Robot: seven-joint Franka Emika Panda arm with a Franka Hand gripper.
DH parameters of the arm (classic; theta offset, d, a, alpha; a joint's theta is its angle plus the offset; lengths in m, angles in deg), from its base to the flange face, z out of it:
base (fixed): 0 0 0 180
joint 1: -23.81 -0.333 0 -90
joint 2: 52.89 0 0 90
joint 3: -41.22 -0.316 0.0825 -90
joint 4: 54.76 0 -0.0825 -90
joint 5: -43.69 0.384 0 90
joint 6: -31.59 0 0.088 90
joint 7: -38.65 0.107 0 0
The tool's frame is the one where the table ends.
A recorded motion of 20 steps. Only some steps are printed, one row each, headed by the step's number.
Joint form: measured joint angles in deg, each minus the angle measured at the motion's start. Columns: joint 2, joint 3, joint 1, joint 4, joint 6, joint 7, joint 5.
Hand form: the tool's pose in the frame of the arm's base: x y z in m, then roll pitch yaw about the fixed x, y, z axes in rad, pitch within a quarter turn. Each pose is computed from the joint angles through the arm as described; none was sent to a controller.
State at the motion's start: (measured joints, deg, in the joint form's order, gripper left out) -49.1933 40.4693 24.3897 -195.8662 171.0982 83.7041 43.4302
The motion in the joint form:
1: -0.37 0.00 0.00 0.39 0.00 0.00 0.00
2: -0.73 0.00 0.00 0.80 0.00 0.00 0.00
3: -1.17 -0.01 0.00 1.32 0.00 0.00 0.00
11: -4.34 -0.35 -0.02 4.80 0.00 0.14 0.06
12: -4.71 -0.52 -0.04 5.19 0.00 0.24 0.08
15: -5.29 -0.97 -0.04 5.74 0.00 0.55 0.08
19: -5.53 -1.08 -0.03 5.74 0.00 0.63 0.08
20: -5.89 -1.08 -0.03 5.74 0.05 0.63 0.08
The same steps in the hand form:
1: 0.4766 0.0014 0.3228 -3.1181 -0.0288 -0.7803
2: 0.4789 0.0014 0.3228 -3.1175 -0.0294 -0.7803
3: 0.4818 0.0015 0.3228 -3.1164 -0.0303 -0.7802
11: 0.5011 0.0047 0.3208 -3.1114 -0.0330 -0.7772
12: 0.5033 0.0064 0.3204 -3.1108 -0.0329 -0.7760
15: 0.5062 0.0104 0.3193 -3.1107 -0.0321 -0.7735
19: 0.5061 0.0113 0.3171 -3.1135 -0.0290 -0.7731
20: 0.5061 0.0113 0.3140 -3.1172 -0.0250 -0.7730

